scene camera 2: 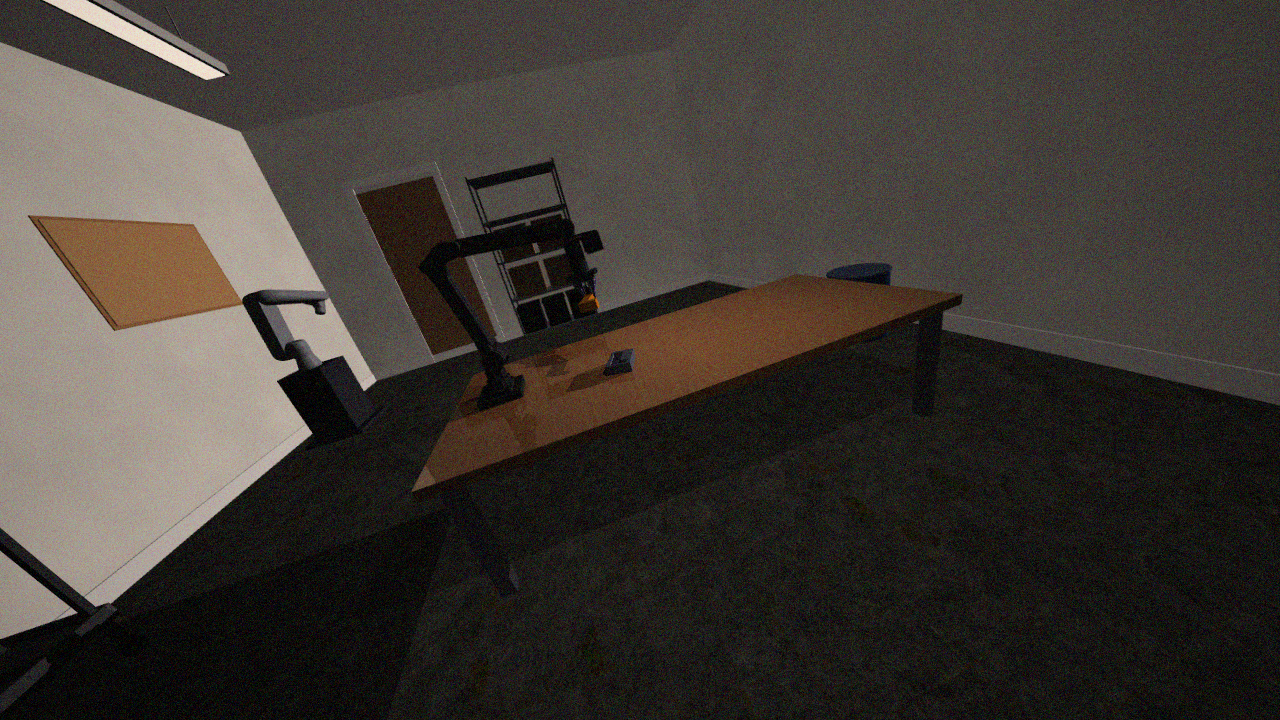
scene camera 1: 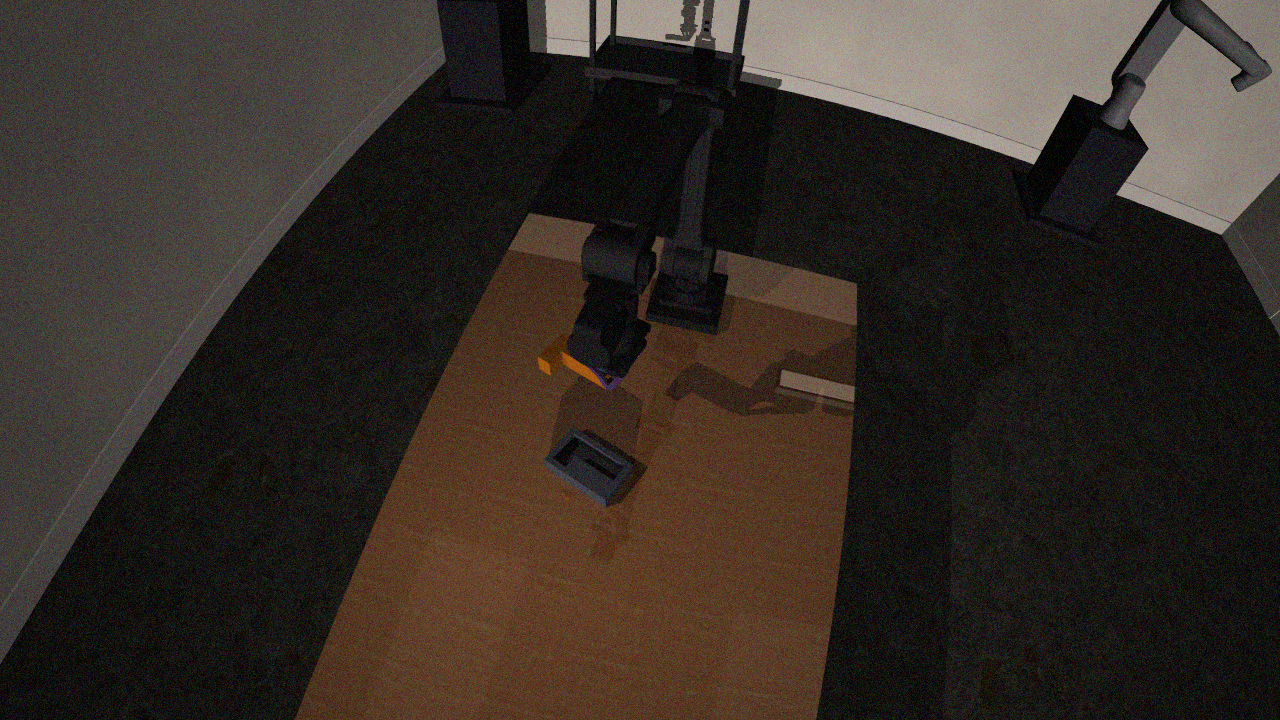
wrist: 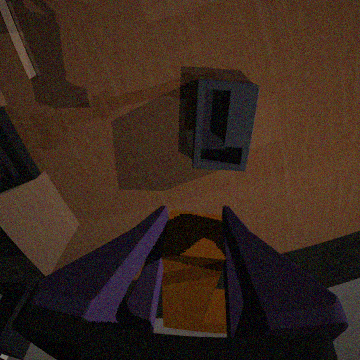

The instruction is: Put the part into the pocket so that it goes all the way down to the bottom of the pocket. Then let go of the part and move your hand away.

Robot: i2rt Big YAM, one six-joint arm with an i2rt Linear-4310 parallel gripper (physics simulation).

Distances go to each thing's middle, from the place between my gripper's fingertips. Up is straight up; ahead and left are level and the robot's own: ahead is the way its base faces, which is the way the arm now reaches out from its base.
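There is the orange L-shaped block [scene camera 1: 556,354], which is 60 mm to the right of my hand, 20 mm behind it and 10 mm above it. The grey-blue pocket block [scene camera 1: 584,463] is 40 mm ahead of my hand, 30 mm to the right of it and 250 mm below it.
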